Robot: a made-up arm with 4 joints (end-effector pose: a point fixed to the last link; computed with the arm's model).
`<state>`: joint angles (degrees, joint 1 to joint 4).
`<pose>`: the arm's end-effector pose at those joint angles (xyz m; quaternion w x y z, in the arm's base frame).
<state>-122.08 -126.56 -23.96 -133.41</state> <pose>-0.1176 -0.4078 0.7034 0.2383 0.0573 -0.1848 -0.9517</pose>
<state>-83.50 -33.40 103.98 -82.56</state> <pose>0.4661 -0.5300 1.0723 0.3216 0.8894 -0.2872 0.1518</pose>
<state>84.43 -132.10 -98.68 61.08</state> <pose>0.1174 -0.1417 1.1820 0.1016 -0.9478 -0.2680 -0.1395</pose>
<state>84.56 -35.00 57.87 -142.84</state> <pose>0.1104 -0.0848 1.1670 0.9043 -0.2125 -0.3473 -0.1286</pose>
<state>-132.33 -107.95 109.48 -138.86</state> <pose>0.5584 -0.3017 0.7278 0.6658 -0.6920 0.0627 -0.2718</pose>
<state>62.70 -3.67 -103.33 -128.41</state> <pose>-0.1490 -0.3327 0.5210 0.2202 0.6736 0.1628 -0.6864</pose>
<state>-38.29 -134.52 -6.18 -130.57</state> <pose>-0.3161 -0.2668 0.8731 0.2981 0.1361 0.3762 0.8667</pose>
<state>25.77 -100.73 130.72 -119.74</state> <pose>-0.5146 -0.3927 1.2806 0.3263 0.3921 -0.5947 0.6215</pose>
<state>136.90 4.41 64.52 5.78</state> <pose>-0.1325 0.4767 0.6397 0.6148 0.3947 0.6778 0.0825</pose>
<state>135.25 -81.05 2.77 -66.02</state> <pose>-0.3066 -0.2746 1.2146 0.4137 -0.2878 -0.3470 -0.7910</pose>
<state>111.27 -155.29 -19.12 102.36</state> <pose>-0.2982 0.2417 1.2715 0.1266 0.6122 0.6366 0.4515</pose>
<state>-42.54 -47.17 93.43 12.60</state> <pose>0.3220 -0.8229 0.6325 0.3421 0.7189 -0.1834 -0.5766</pose>
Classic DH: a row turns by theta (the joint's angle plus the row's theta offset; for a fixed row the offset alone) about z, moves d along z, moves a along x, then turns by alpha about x. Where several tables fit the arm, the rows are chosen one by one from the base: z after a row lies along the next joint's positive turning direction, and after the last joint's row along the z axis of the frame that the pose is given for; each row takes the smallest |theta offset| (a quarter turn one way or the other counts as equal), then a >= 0, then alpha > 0; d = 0 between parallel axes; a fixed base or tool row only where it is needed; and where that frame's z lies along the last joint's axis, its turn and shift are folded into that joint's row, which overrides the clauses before.
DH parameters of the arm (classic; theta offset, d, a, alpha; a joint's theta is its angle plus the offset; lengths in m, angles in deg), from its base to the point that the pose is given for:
base (fixed): -74.26 1.0151 0.1729 153.26
joint 1: 0 0.42 0.2314 26.74
joint 2: -36.17 -0.2628 -0.0322 -95.28
joint 3: -23.93 0.0404 0.0179 96.78
joint 4: -50.81 -0.3833 -0.3594 133.82
tool (fixed): -161.14 -0.3496 0 0

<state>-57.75 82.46 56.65 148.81</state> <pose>0.3632 -0.0012 0.8803 0.9011 0.3167 0.0437 0.2928</pose>
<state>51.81 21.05 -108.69 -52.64</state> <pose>-0.5643 -0.1445 0.6003 0.0305 -0.2700 -0.4577 0.8466</pose>
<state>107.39 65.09 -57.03 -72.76</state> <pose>-0.4594 -0.0241 0.5040 0.4736 -0.3746 0.4386 0.6656</pose>
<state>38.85 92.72 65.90 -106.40</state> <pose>-0.3795 -0.3427 1.3816 0.1730 -0.4281 -0.5332 -0.7088</pose>
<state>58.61 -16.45 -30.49 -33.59</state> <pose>-0.6364 -0.5678 1.0354 0.1961 -0.1289 -0.1310 -0.9632</pose>
